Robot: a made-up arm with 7 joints.
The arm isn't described. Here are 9 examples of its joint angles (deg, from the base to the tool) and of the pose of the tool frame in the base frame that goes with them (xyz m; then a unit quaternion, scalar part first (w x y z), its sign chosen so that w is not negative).
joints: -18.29 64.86 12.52 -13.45 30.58 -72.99 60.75
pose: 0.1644 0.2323 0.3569 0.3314 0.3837 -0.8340 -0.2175
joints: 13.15 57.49 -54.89 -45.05 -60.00 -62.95 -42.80
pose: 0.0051 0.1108 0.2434 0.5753 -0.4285 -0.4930 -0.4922
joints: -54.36 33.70 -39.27 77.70 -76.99 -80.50 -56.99
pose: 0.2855 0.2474 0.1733 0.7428 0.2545 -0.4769 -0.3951
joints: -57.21 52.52 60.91 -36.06 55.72 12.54 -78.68
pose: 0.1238 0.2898 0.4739 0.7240 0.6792 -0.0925 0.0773
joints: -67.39 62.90 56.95 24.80 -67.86 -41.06 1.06
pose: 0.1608 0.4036 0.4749 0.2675 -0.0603 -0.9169 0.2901
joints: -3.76 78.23 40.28 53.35 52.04 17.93 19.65
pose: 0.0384 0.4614 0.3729 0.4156 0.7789 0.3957 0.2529
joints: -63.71 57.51 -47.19 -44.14 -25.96 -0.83 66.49
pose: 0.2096 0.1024 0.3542 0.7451 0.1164 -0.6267 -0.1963
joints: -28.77 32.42 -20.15 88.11 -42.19 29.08 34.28
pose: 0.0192 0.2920 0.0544 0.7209 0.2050 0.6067 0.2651
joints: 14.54 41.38 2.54 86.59 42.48 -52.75 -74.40
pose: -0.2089 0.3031 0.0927 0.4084 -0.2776 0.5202 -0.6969
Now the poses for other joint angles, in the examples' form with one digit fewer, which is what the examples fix.
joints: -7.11 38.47 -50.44 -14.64 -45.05 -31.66 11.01
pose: 0.081 0.094 0.116 0.878 -0.231 -0.219 -0.358
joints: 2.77 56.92 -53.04 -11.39 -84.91 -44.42 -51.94
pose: 0.034 0.166 0.139 0.721 -0.420 -0.246 -0.493
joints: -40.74 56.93 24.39 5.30 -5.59 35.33 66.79
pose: 0.187 0.336 0.344 0.659 0.418 -0.204 0.592
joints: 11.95 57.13 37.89 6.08 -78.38 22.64 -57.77
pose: 0.086 0.335 0.238 0.867 -0.217 -0.231 -0.385
